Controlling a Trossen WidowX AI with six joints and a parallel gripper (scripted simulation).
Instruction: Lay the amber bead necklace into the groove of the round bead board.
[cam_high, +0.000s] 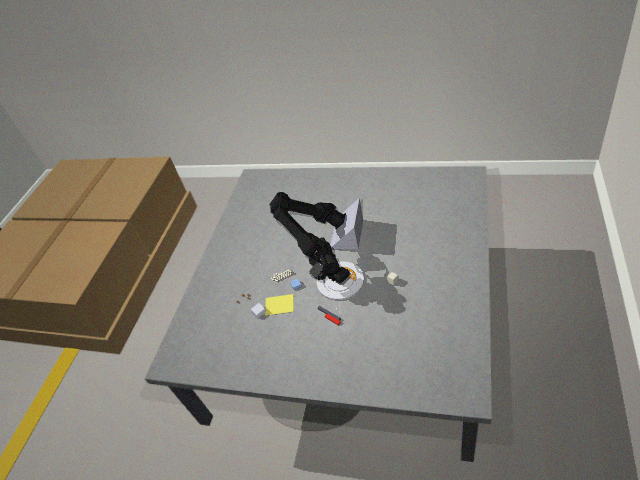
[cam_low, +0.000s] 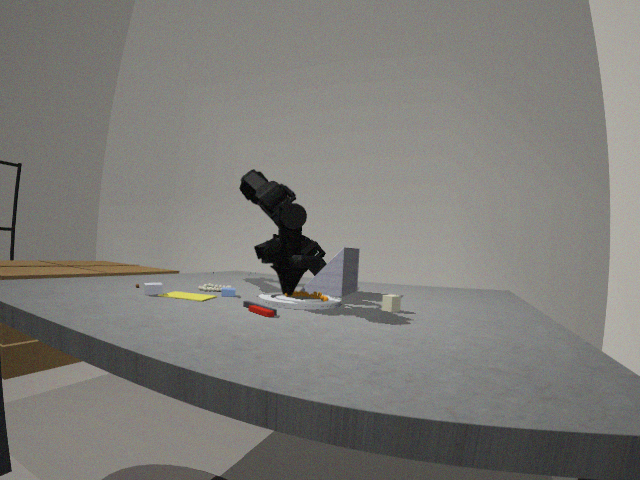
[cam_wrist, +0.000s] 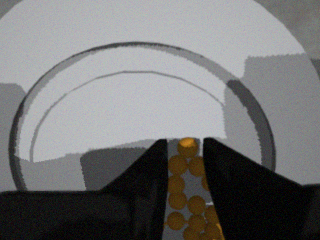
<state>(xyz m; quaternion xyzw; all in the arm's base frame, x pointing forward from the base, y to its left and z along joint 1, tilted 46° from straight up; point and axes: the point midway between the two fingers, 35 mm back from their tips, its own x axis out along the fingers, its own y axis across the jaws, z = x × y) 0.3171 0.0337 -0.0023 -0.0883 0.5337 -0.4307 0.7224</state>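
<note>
The round bead board is 3 cm to the left of my gripper tip, 1 cm below it and 1 cm behind it. From my gripper tip the other things lie so: blue cube: 16 cm to the right, 3 cm ahead, 1 cm below; yellow sheet: 20 cm to the right, 14 cm ahead, 1 cm below; red-handled tool: 18 cm ahead, 3 cm to the left, 1 cm below.
</note>
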